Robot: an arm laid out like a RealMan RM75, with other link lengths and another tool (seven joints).
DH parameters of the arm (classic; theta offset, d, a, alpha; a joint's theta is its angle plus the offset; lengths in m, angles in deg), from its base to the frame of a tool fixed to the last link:
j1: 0 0.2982 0 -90
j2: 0 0 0 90
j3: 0 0.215 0 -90
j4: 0 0 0 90
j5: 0 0.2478 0 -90
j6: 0 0 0 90
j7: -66 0.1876 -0.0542 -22.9
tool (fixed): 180 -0.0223 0 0
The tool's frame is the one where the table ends.
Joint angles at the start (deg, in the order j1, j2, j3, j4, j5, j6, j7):
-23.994, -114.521, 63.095, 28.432, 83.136, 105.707, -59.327
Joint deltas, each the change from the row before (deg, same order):
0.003, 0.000, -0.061, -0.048, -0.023, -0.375, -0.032
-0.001, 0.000, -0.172, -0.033, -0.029, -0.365, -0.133
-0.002, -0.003, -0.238, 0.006, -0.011, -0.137, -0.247
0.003, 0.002, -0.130, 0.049, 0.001, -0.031, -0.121
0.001, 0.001, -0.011, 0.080, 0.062, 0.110, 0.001
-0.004, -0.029, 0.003, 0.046, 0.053, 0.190, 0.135
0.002, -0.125, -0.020, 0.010, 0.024, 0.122, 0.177
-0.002, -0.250, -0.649, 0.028, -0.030, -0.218, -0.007
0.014, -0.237, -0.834, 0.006, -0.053, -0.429, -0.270
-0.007, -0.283, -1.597, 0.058, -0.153, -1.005, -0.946
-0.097, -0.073, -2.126, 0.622, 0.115, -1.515, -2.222
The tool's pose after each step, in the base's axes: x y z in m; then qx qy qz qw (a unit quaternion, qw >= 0). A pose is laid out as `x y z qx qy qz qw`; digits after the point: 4 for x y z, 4 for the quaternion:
-0.2279 0.2381 0.0322 -0.4648 0.6788 -0.3279 0.4644
-0.2282 0.2393 0.0321 -0.4667 0.6781 -0.3244 0.4660
-0.2282 0.2401 0.0326 -0.4682 0.6767 -0.3227 0.4677
-0.2281 0.2405 0.0330 -0.4686 0.6763 -0.3220 0.4684
-0.2280 0.2403 0.0332 -0.4679 0.6768 -0.3228 0.4679
-0.2278 0.2399 0.0332 -0.4662 0.6775 -0.3242 0.4674
-0.2273 0.2395 0.0326 -0.4645 0.6778 -0.3255 0.4678
-0.2263 0.2411 0.0324 -0.4635 0.6763 -0.3219 0.4734
-0.2257 0.2434 0.0325 -0.4648 0.6732 -0.3161 0.4804
-0.2248 0.2488 0.0340 -0.4701 0.6658 -0.3037 0.4935
-0.2242 0.2574 0.0389 -0.4812 0.6557 -0.2864 0.5064

